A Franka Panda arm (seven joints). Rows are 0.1 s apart.
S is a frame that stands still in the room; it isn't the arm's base.
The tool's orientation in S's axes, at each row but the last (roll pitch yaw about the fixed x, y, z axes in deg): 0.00, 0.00, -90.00; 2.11, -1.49, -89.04; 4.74, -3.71, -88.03; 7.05, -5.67, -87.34; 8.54, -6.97, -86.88
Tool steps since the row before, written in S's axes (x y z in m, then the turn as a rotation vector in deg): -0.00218, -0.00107, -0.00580, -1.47, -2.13, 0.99; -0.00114, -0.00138, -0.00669, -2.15, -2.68, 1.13; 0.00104, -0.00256, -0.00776, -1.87, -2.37, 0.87; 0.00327, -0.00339, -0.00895, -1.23, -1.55, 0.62; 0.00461, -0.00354, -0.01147, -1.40, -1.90, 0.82
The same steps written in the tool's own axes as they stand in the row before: 0.00107, -0.00218, -0.00580, 2.13, -1.47, 0.99; 0.00119, -0.00141, -0.00668, 2.67, -2.15, 1.14; 0.00209, 0.00029, -0.00796, 2.36, -1.88, 0.88; 0.00264, 0.00195, -0.00957, 1.55, -1.23, 0.63; 0.00237, 0.00260, -0.01237, 1.91, -1.40, 0.81
